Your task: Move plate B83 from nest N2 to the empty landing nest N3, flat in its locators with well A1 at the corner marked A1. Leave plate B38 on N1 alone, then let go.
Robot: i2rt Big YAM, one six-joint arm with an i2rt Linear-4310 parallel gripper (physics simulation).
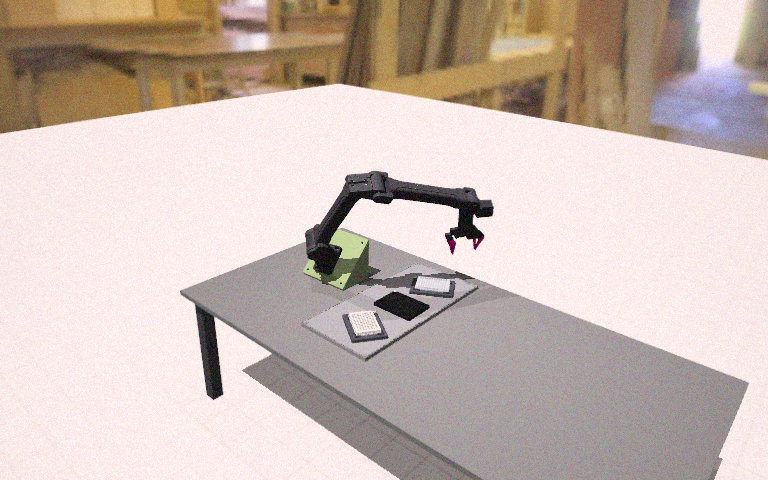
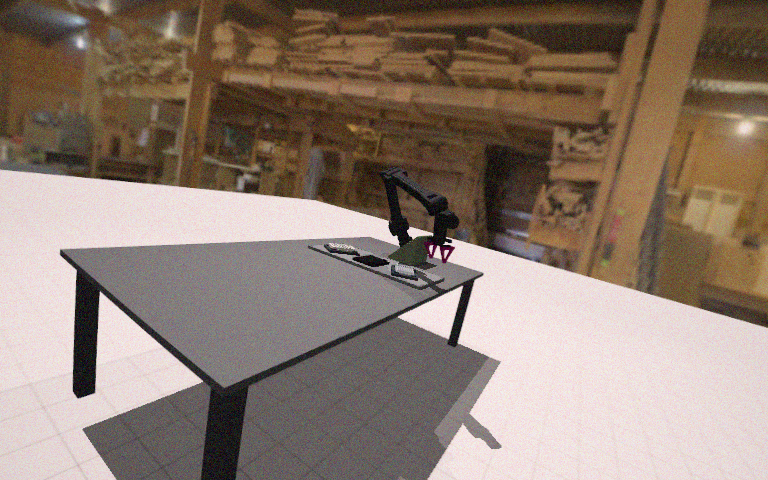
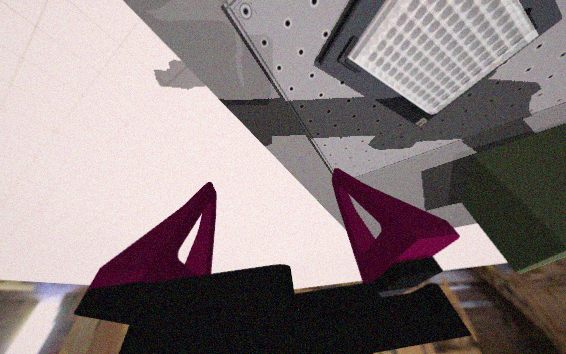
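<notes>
My gripper (image 1: 464, 250) (image 2: 438, 260) (image 3: 274, 180) is open and empty, high above the table's back edge, off to the side of the board. A pale grey-white well plate (image 1: 434, 284) (image 2: 404, 270) (image 3: 445, 50) lies in the dark nest (image 3: 360, 80) nearest the gripper. A small tag (image 3: 422, 121) sits at that nest's corner; its text is unreadable. A black nest (image 1: 400, 305) (image 2: 370, 260) in the middle of the row is empty. A cream well plate (image 1: 364, 323) (image 2: 340, 247) lies in the nest at the far end from the gripper. Plate and nest names cannot be read.
The nests stand on a light grey perforated board (image 1: 328, 322) (image 3: 300, 85) on the grey table (image 1: 509, 362) (image 2: 226, 305). The green wedge-shaped arm base (image 1: 355, 257) (image 2: 410, 253) (image 3: 525, 200) stands beside the board. The arm's shadow falls across the board near the closest nest.
</notes>
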